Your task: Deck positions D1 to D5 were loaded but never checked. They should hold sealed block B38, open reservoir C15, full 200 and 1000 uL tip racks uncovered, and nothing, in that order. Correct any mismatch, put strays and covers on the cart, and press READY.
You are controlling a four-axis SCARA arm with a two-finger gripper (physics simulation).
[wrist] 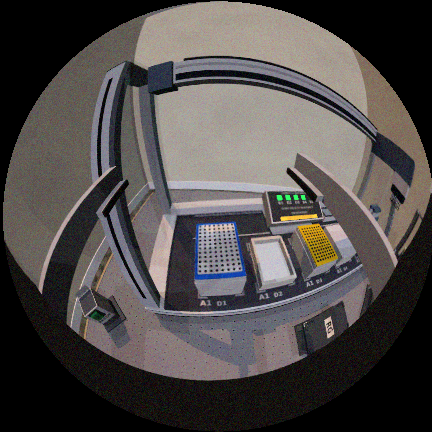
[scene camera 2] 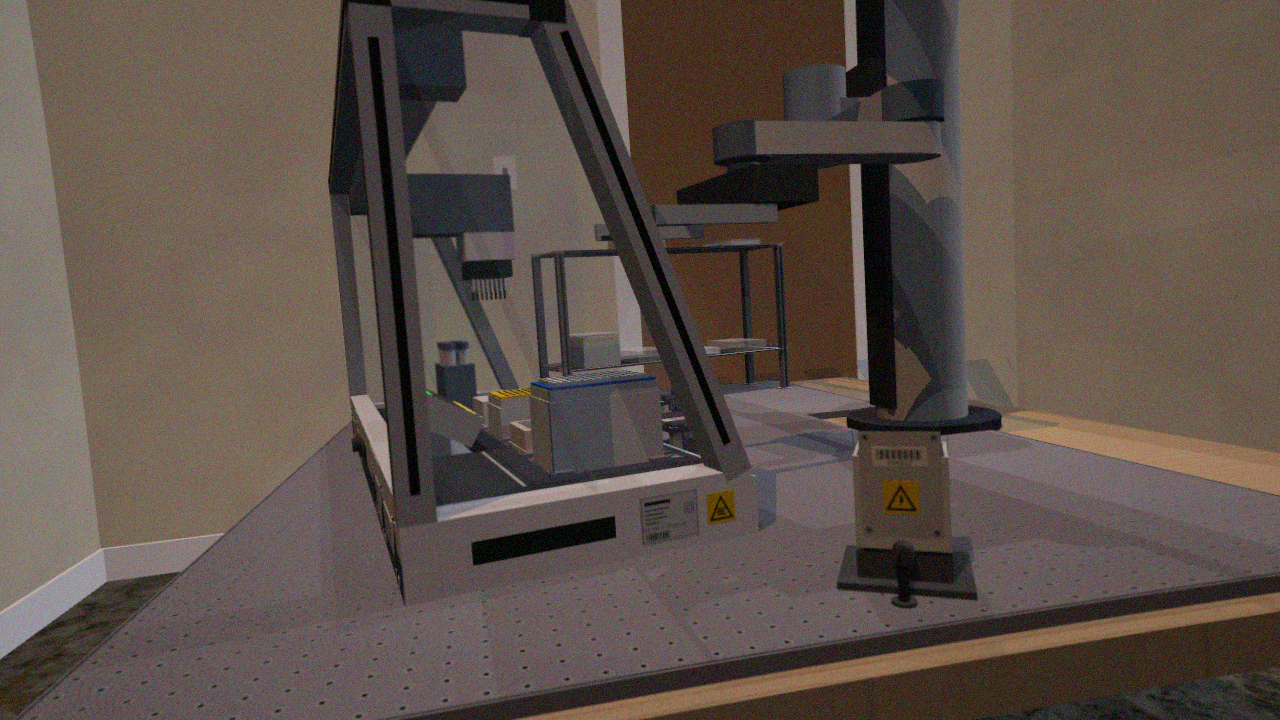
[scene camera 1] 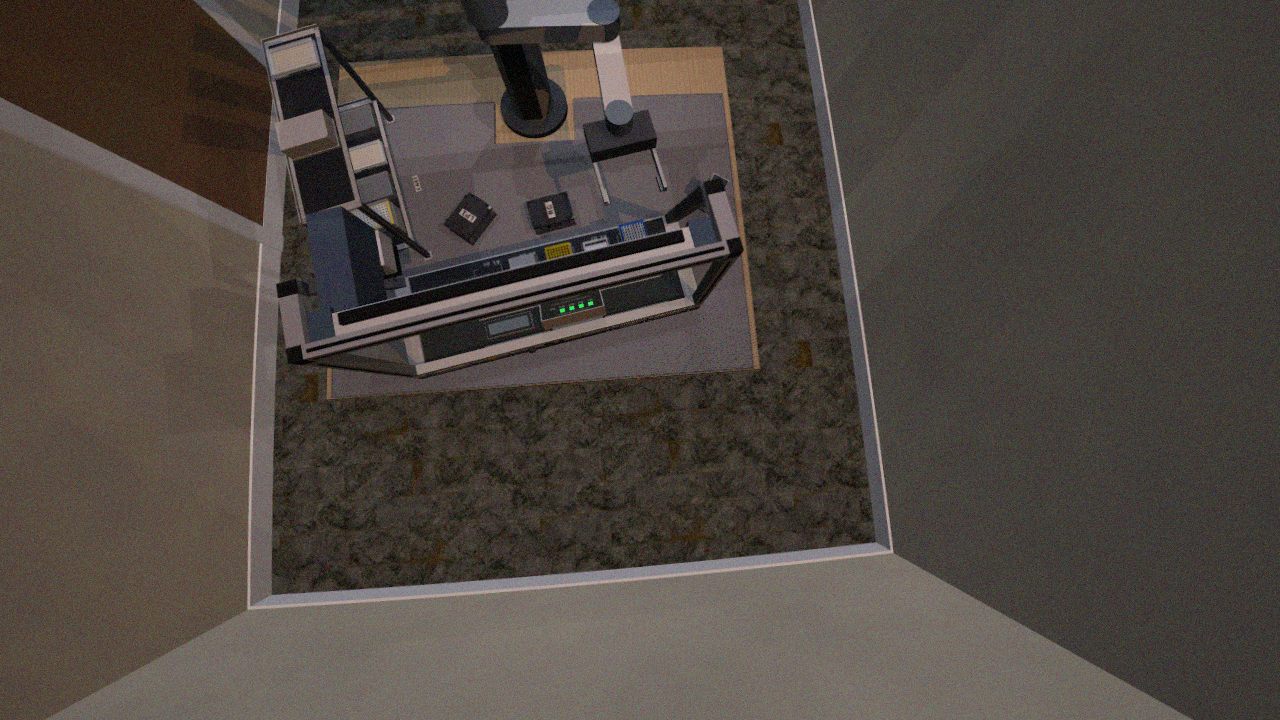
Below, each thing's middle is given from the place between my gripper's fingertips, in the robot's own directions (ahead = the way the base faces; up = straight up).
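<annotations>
Looking to the white open reservoir (wrist: 272, 266), I find my hand 7 cm short of it, 12 cm to the left of it and 25 cm above it. The pipetting head (scene camera 1: 388, 252) is 14 cm ahead of my hand, 69 cm to the right and 2 cm above. As for the dark pad marked RG (scene camera 1: 548, 210), it sits a good way behind my hand, far to the right of it and far below it.
</annotations>
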